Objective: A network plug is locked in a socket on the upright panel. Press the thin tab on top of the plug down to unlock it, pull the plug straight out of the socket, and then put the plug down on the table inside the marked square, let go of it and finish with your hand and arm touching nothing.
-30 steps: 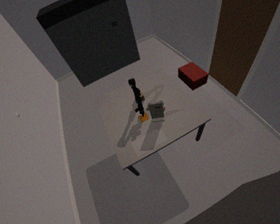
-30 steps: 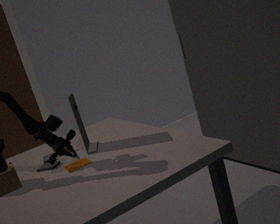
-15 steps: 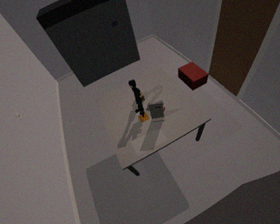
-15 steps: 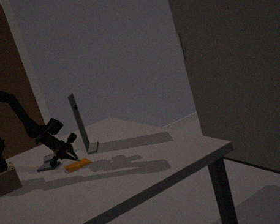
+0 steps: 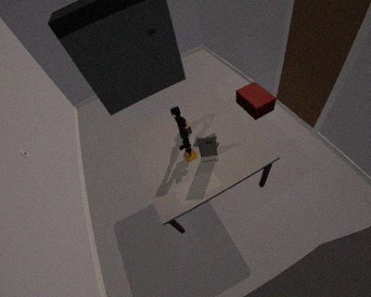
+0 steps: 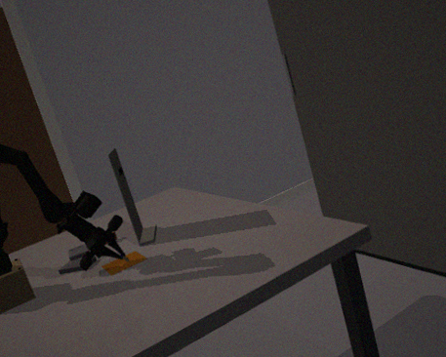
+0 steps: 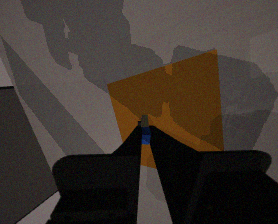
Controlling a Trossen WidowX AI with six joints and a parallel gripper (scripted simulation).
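The network plug is right at my gripper tip. The rest, counted from my gripper tip: orange marked square 10 mm behind, 20 mm below; then grey upright panel 120 mm ahead, 180 mm to the left, 130 mm above.
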